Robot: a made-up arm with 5 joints.
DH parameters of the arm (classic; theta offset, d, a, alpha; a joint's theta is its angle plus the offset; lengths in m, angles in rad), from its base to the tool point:
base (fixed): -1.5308 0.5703 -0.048 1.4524
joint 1: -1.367 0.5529 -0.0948 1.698
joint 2: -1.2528 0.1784 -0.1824 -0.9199
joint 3: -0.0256 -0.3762 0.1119 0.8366
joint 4: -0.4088 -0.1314 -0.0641 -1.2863
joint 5: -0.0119 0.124 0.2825 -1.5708
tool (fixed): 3.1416 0.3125 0 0
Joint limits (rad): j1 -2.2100..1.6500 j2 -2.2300..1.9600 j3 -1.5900..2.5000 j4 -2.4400..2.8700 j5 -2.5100..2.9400
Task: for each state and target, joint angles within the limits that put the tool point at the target. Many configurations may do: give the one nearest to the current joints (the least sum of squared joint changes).
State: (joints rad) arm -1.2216 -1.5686 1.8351 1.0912 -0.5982
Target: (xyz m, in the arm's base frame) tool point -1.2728 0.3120 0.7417
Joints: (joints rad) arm -1.3015 -1.4136 2.2646 1.0411 0.1186
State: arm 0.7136 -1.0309 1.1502 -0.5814 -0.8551
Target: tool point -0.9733 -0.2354 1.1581
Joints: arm 0.6780 -1.0780 1.6395 -0.6148 -0.3387
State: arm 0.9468 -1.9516 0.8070 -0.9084 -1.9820
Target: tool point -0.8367 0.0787 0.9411
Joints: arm 0.6337 -2.0058 1.1693 -0.7547 -1.4730
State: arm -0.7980 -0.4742 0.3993 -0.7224 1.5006
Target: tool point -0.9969 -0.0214 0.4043
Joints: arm -1.0710 -0.6860 0.6021 -0.5924 1.9044
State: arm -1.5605 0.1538 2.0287 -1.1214 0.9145
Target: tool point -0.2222 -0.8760 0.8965
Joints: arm -1.4452 0.9598 2.3481 -0.8400 1.0946
